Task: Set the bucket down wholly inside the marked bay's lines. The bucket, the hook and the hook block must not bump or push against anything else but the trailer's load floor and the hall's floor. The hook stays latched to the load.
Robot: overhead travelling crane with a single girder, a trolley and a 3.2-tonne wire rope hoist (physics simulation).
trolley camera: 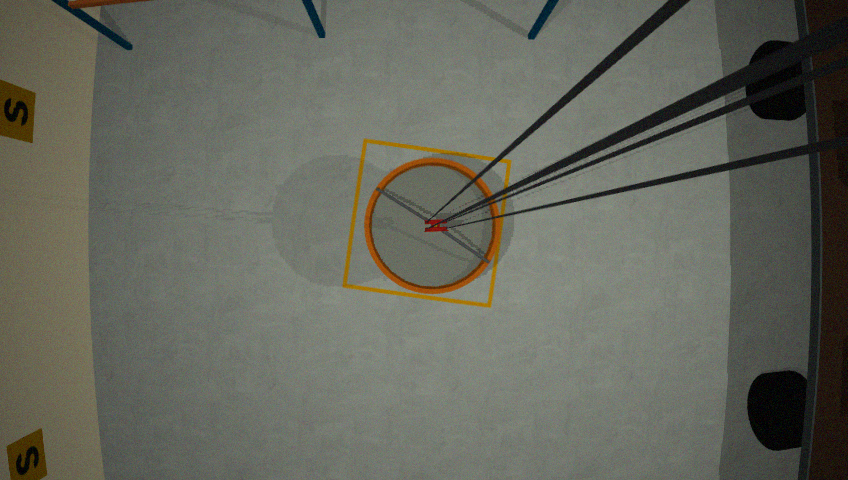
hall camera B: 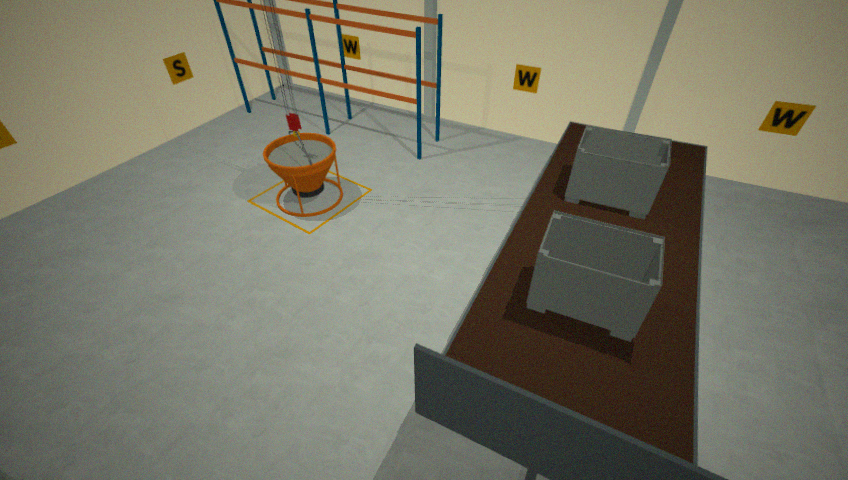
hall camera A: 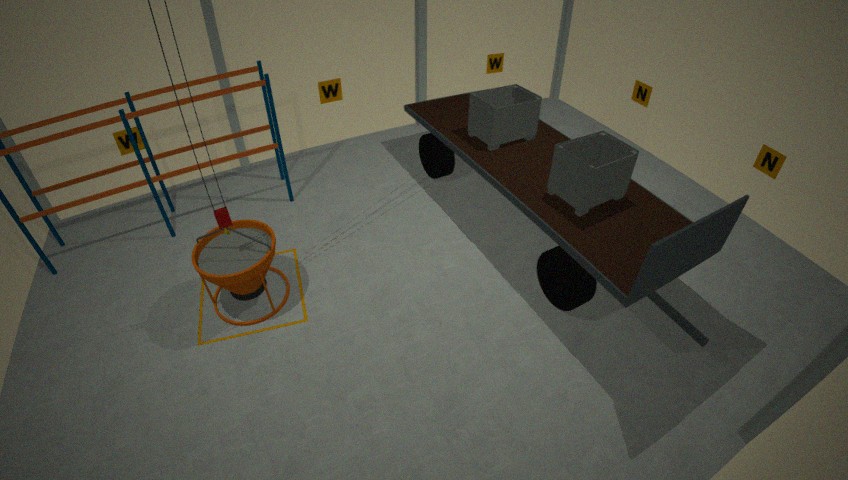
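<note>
The orange bucket [hall camera A: 235, 279] [hall camera B: 304, 178] [trolley camera: 431, 290] is upright. Its base ring appears to stand on the floor, inside the yellow lines of the marked bay [hall camera A: 252, 332] [hall camera B: 279, 217] [trolley camera: 354, 212] in both hall views. In the trolley view its rim overlaps the bay's right line, and the base ring is hidden below. The red hook block [hall camera A: 222, 217] [hall camera B: 293, 121] [trolley camera: 435, 226] is above the bucket's bail, near the rim's middle. The small yellow hook [hall camera A: 226, 230] [hall camera B: 293, 132] is at the bail's top, shut on it; the block hides it in the trolley view.
A blue and orange rack [hall camera A: 147, 172] [hall camera B: 418, 118] stands behind the bay by the W wall. A trailer [hall camera A: 684, 255] [hall camera B: 476, 392] carries two grey boxes [hall camera A: 502, 115] [hall camera A: 589, 178] [hall camera B: 615, 178] [hall camera B: 595, 291] and has a headboard. The S wall is at the trolley view's left.
</note>
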